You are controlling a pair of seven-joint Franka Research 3 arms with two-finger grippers.
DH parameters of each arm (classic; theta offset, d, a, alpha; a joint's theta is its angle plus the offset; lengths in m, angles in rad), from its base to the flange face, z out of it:
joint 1: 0 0.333 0 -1.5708
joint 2: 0 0 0 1.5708
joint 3: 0 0.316 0.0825 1.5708
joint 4: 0 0 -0.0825 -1.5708
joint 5: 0 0.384 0 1.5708
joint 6: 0 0 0.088 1.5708
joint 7: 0 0.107 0 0
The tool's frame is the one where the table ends.
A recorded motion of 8 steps. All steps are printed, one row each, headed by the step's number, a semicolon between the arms.
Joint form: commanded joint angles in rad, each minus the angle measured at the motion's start. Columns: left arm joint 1, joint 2, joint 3, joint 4, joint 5, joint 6, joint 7; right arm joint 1, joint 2, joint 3, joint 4, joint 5, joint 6, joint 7.
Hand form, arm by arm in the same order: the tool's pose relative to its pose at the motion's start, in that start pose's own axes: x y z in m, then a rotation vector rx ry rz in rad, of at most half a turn. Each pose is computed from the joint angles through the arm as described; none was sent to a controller.
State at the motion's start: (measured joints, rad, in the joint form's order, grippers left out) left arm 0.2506 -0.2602 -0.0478 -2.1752 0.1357 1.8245 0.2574; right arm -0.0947 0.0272 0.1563 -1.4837 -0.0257 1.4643 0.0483
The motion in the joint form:
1: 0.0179 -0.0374 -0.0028 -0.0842 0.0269 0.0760 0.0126; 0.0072 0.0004 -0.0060 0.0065 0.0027 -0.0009 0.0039
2: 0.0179 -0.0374 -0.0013 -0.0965 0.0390 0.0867 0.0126; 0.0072 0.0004 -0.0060 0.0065 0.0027 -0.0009 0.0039
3: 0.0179 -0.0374 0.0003 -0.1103 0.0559 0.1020 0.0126; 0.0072 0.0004 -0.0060 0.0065 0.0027 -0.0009 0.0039
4: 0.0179 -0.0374 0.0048 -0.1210 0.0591 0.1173 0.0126; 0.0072 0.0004 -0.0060 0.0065 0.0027 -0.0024 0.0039
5: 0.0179 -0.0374 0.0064 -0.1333 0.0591 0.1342 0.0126; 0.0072 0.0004 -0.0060 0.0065 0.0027 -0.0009 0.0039
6: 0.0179 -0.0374 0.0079 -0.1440 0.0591 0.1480 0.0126; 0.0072 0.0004 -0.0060 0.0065 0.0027 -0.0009 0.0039
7: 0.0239 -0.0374 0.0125 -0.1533 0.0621 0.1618 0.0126; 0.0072 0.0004 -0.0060 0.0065 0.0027 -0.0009 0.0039
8: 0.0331 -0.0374 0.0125 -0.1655 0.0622 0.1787 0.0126; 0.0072 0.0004 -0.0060 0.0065 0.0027 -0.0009 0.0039
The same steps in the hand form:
1: -0.0114 -0.0020 0.0178 0.0312 0.0197 0.0113; -0.0001 -0.0009 -0.0027 0.0028 0.0051 0.0026
2: -0.0122 -0.0025 0.0228 0.0407 0.0154 0.0157; -0.0001 -0.0009 -0.0027 0.0028 0.0051 0.0026
3: -0.0129 -0.0033 0.0281 0.0551 0.0129 0.0222; -0.0001 -0.0009 -0.0027 0.0028 0.0051 0.0026
4: -0.0134 -0.0047 0.0321 0.0568 0.0168 0.0212; -0.0003 -0.0009 -0.0026 0.0027 0.0036 0.0026
5: -0.0136 -0.0044 0.0365 0.0566 0.0216 0.0221; -0.0001 -0.0009 -0.0027 0.0028 0.0051 0.0026
6: -0.0138 -0.0041 0.0404 0.0561 0.0249 0.0227; -0.0001 -0.0009 -0.0027 0.0028 0.0051 0.0026
7: -0.0154 -0.0081 0.0443 0.0569 0.0279 0.0155; -0.0001 -0.0009 -0.0027 0.0028 0.0051 0.0026
8: -0.0168 -0.0109 0.0491 0.0563 0.0315 0.0088; -0.0001 -0.0009 -0.0027 0.0028 0.0051 0.0026

